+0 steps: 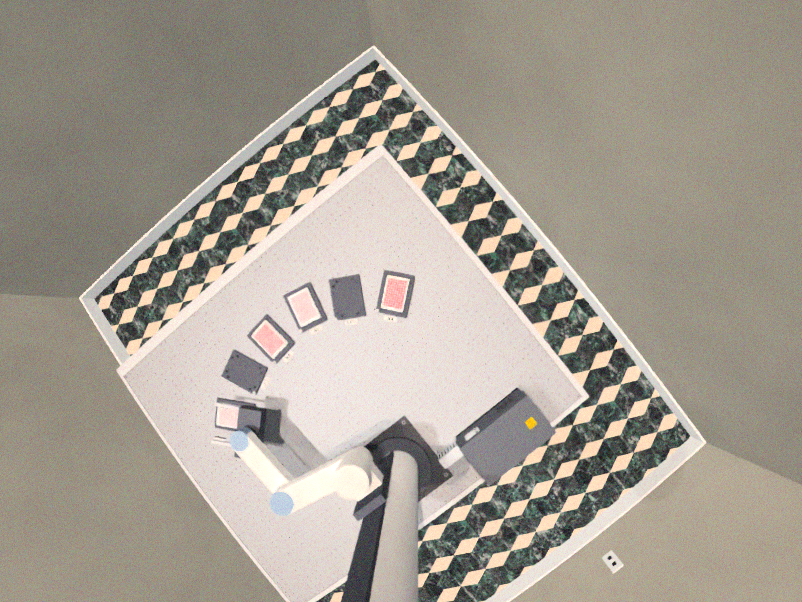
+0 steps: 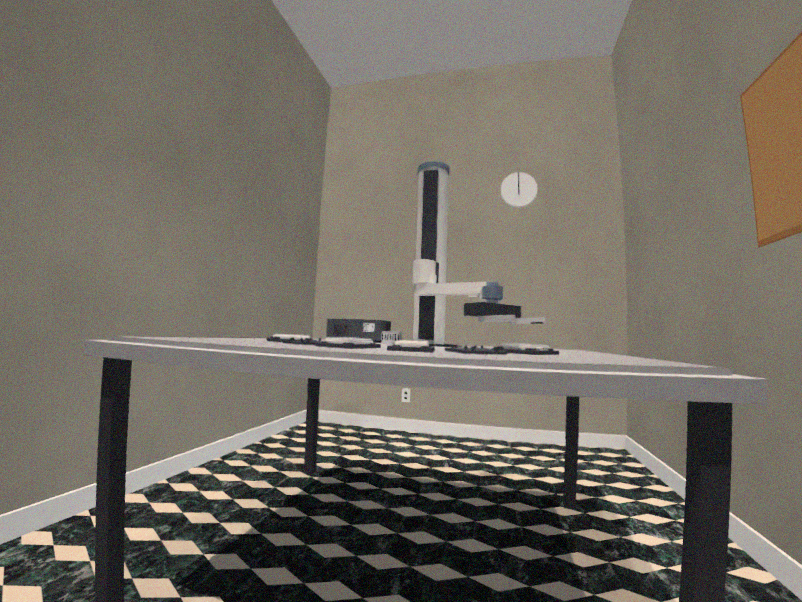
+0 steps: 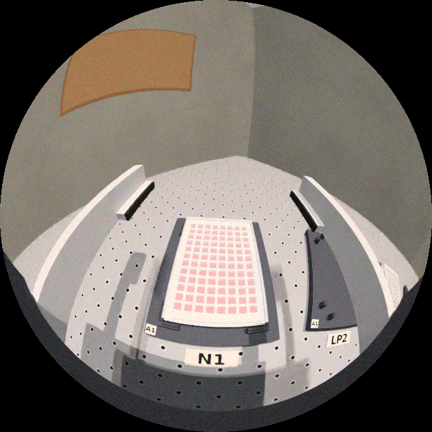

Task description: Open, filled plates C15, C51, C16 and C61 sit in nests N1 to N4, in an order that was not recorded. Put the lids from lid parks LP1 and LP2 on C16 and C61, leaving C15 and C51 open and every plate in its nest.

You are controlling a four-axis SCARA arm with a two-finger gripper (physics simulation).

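Places are measured from the arm's base along level axes (x ahead, y left, z up), in millimetres.
Pixels of known places: gripper, fingertip midpoint: [image 1: 214, 422] [image 2: 530, 319]; arm's base, link origin: [image 1: 398, 467].
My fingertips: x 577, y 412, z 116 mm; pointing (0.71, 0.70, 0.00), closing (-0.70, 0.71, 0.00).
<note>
For each thing: its top centre in the pictures, then the offset to it from my fingertips. "spot": a spot on its surface instead. Level surfaces: height alone.
- Lid park LP2, top centre: [image 2: 474, 345] [image 1: 242, 372] dx +94, dy -161, dz -83 mm
- bare dark park, top centre: [image 2: 314, 338] [image 1: 346, 297] dx +63, dy -673, dz -83 mm
- redder plate, top centre: [image 2: 412, 341] [image 1: 268, 339] dx +127, dy -331, dz -77 mm
- arc's far end, surface spot: [image 1: 395, 293] spot: dx -45, dy -827, dz -77 mm
- dark grey box, surface spot: [image 1: 505, 437] spot: dx -680, dy -812, dz +12 mm
- pale table, surface height: dz -103 mm
My gripper [image 1: 225, 419] [image 2: 521, 320] [image 3: 224, 176] is open and empty, above nest N1 [image 3: 172, 327], with its fingers out to either side. A plate under a clear lid [image 1: 226, 416] [image 2: 527, 347] [image 3: 217, 270] sits level in N1; its wells look pale pink. Lid park LP2 [image 1: 244, 371] [image 3: 332, 295] is bare beside N1. Another bare dark park [image 1: 347, 296] lies further along the arc. Between the parks are a redder plate [image 1: 269, 338] and a paler one [image 1: 304, 306] that looks lidded. The plate at the arc's far end [image 1: 395, 293] is deep red and looks open. Plate names cannot be read.
A dark grey box [image 1: 505, 437] [image 2: 358, 327] with a yellow mark stands beside the arm's base [image 1: 424, 476]. The arm's column [image 2: 432, 220] rises at the table's rear. The nests and parks form an arc on the pale table [image 1: 388, 213]. Part of a plate [image 3: 392, 280] shows beyond LP2.
</note>
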